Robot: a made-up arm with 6 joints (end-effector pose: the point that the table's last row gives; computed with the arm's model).
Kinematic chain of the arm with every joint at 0, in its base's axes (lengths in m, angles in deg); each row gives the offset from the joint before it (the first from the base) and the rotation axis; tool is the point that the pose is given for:
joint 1: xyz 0 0 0.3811 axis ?
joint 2: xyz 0.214 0 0 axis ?
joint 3: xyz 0 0 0.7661 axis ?
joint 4: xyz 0 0 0.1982 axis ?
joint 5: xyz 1.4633 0 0 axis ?
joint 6: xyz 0.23 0 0 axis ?
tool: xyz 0 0 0
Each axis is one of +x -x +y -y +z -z.
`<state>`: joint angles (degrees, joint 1 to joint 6).
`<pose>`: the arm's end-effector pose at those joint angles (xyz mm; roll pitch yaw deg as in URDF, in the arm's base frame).
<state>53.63 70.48 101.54 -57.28 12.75 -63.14</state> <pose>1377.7 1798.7 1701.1 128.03 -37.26 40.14</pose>
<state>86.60 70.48 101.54 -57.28 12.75 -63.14</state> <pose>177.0 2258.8 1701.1 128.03 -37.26 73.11</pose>
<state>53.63 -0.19 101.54 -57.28 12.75 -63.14</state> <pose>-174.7 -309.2 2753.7 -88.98 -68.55 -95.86</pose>
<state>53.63 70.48 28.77 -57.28 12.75 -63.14</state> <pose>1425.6 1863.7 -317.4 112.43 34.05 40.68</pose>
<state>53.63 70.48 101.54 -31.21 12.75 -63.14</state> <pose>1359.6 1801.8 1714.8 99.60 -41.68 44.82</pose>
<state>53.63 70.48 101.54 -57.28 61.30 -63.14</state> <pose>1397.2 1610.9 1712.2 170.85 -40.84 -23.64</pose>
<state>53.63 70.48 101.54 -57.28 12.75 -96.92</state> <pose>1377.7 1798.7 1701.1 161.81 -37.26 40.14</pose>
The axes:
joint 1: +z
joint 2: +y
joint 3: -y
joint 4: -x
joint 5: -y
joint 6: -x

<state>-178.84 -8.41 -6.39 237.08 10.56 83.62</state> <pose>-1784.5 -0.7 1373.7 39.17 3.72 172.29</pose>
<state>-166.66 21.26 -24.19 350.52 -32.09 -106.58</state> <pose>-1659.6 -414.2 -32.1 135.67 76.25 -145.05</pose>
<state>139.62 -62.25 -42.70 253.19 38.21 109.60</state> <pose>-698.4 772.8 1435.9 5.42 -5.41 103.12</pose>
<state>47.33 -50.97 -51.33 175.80 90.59 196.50</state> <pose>719.3 805.2 823.2 86.24 85.69 150.07</pose>
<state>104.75 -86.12 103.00 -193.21 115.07 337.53</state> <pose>437.6 -1849.2 221.0 161.92 -69.69 141.36</pose>
